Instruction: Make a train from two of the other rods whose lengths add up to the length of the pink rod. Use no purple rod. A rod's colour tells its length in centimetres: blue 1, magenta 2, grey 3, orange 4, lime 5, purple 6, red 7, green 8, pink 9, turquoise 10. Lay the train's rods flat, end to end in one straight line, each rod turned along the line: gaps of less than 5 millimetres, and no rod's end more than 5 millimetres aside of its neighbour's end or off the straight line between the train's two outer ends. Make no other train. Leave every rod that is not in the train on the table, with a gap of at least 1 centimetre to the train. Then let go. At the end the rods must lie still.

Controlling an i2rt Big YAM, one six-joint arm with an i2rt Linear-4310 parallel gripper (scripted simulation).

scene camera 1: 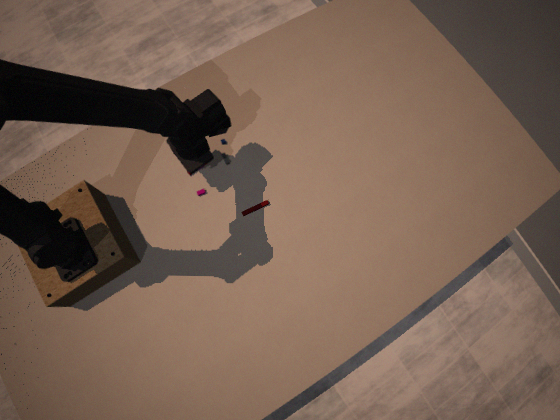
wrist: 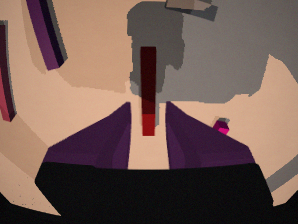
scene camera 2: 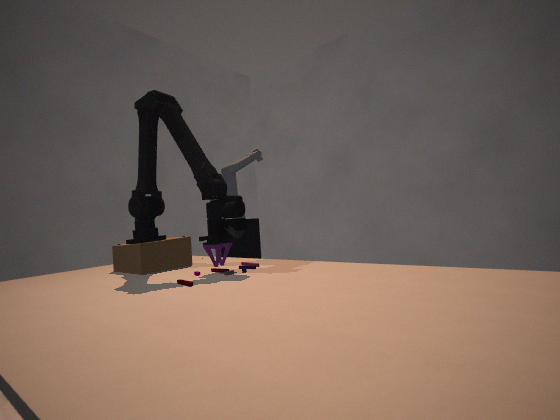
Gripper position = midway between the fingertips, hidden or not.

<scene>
In view: my gripper (wrist: 148,109) and a red rod (wrist: 147,54).
</scene>
